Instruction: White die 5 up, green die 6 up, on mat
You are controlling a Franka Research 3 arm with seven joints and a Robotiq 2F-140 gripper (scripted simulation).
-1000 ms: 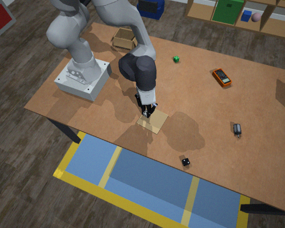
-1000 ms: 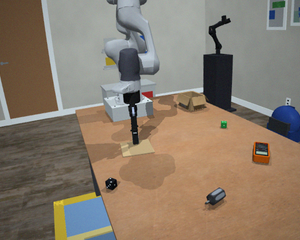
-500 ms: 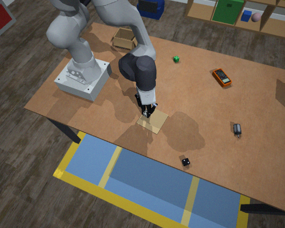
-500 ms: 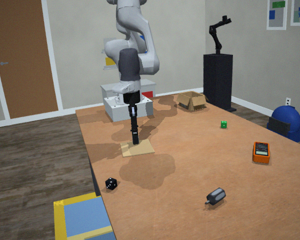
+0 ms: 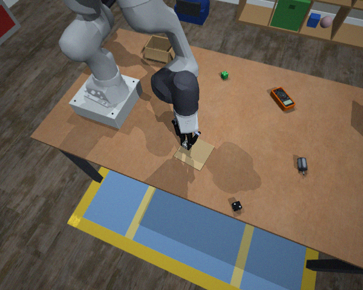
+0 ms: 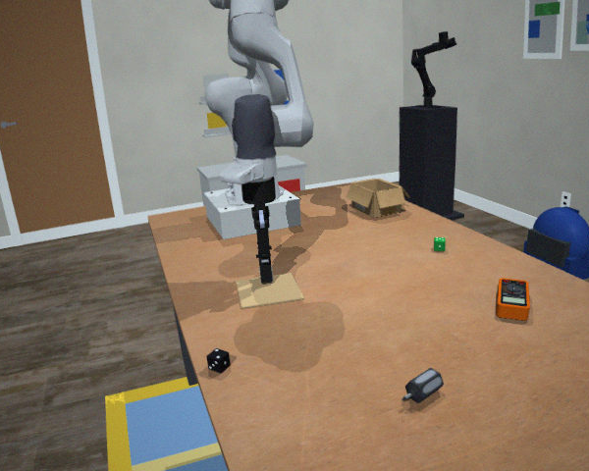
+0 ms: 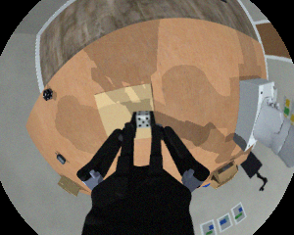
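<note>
My gripper is now 2 cm above the white die. Also, from my hand: tan mat 4 cm ahead, 1 cm to the right, 4 cm below; then green die 6 cm ahead, 48 cm to the left, 3 cm below; then black die 28 cm ahead, 20 cm to the right, 3 cm below.
</note>
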